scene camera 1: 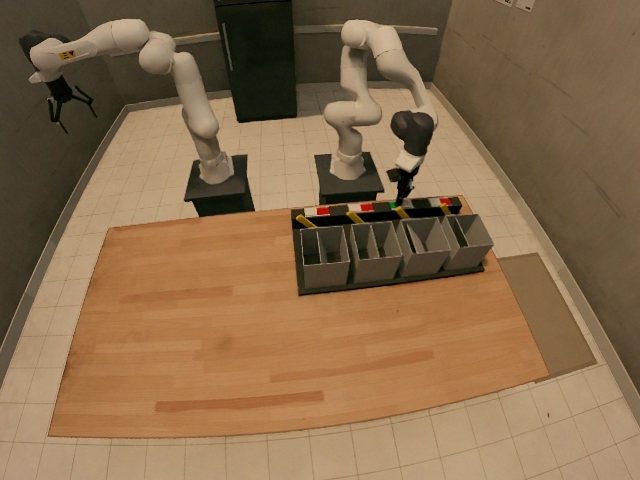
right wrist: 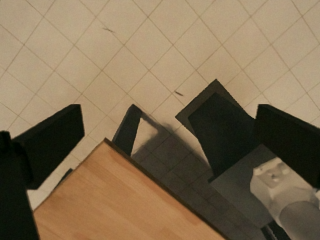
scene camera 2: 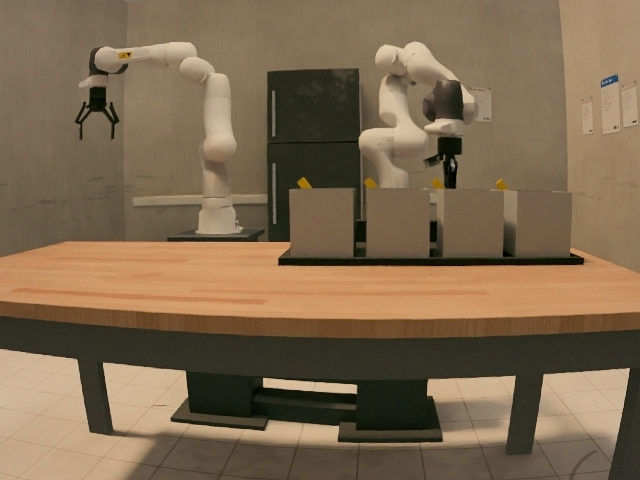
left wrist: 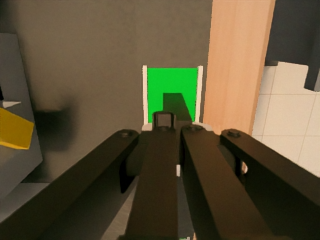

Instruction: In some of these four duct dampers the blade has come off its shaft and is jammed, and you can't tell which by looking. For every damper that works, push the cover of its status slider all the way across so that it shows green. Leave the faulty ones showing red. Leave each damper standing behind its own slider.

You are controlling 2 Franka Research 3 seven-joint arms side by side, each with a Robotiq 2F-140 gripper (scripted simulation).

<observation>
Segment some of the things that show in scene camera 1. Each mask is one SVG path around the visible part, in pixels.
My right gripper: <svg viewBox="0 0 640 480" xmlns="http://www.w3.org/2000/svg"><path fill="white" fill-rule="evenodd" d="M61 75L55 81L45 82L53 97L46 100L49 105L50 121L60 124L65 133L68 134L59 120L62 103L71 101L72 98L88 105L95 118L97 118L97 115L92 108L94 99L81 91L77 85L70 88L63 75ZM53 100L57 101L55 118L52 104ZM73 90L78 91L89 100L87 101L72 95Z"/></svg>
A damper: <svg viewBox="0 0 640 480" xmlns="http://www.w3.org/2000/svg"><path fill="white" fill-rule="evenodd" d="M296 217L296 220L309 228L300 229L302 254L320 253L321 264L304 265L303 258L305 289L346 285L350 260L343 226L317 227L302 215ZM326 253L340 252L341 262L328 263Z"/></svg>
A damper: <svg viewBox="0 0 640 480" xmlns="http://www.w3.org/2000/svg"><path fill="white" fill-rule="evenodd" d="M347 212L347 216L356 223L351 225L348 254L354 283L393 279L403 255L392 222L364 224L365 222L352 210ZM358 249L367 249L369 259L359 260ZM377 248L384 247L386 257L380 258Z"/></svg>
</observation>
